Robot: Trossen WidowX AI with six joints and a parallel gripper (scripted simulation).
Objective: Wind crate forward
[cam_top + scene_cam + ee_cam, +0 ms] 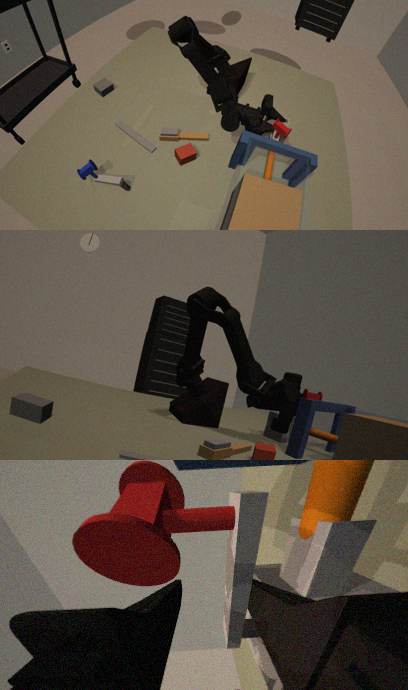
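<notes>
My gripper tip is now 10 mm short of the red-knobbed winch handle, 10 mm to the left of it and 10 mm above it. From my gripper tip the other things lie so: grey winch 60 mm behind, 10 mm to the right, 100 mm below; then wooden brush 80 mm ahead, 340 mm to the right, 110 mm below; then red knob 50 mm ahead, 20 mm to the right, 20 mm above.
</notes>
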